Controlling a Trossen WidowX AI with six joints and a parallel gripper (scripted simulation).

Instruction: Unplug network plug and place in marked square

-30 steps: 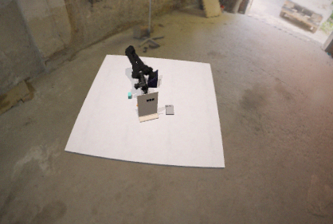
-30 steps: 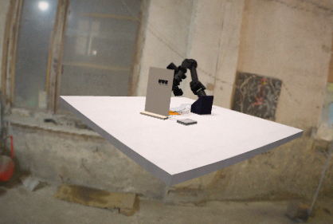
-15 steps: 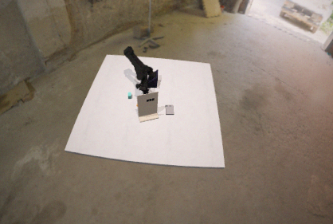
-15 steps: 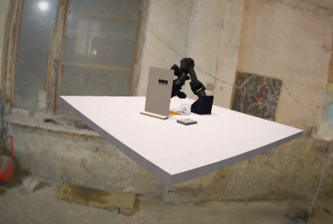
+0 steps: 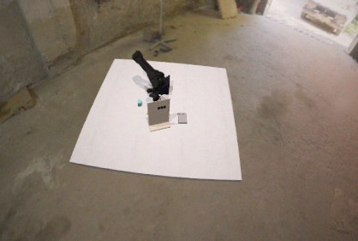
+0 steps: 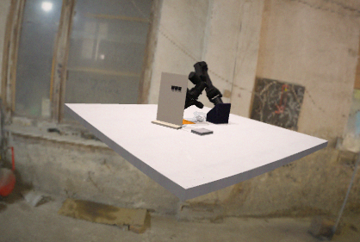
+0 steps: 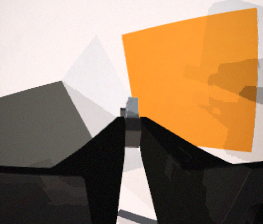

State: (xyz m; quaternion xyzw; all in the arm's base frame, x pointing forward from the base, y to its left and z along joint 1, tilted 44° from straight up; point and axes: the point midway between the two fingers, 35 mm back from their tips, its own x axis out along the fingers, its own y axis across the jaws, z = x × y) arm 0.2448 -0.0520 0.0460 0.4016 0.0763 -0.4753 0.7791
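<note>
Right now the orange square is 8 cm below my gripper tip and 1 cm behind it. From my gripper tip the other things lie so: grey panel (15 cm ahead, 6 cm to the left, 5 cm above); then teal block (14 cm to the right, 6 cm below, 6 cm behind); then network plug (right at my gripper tip).
</note>
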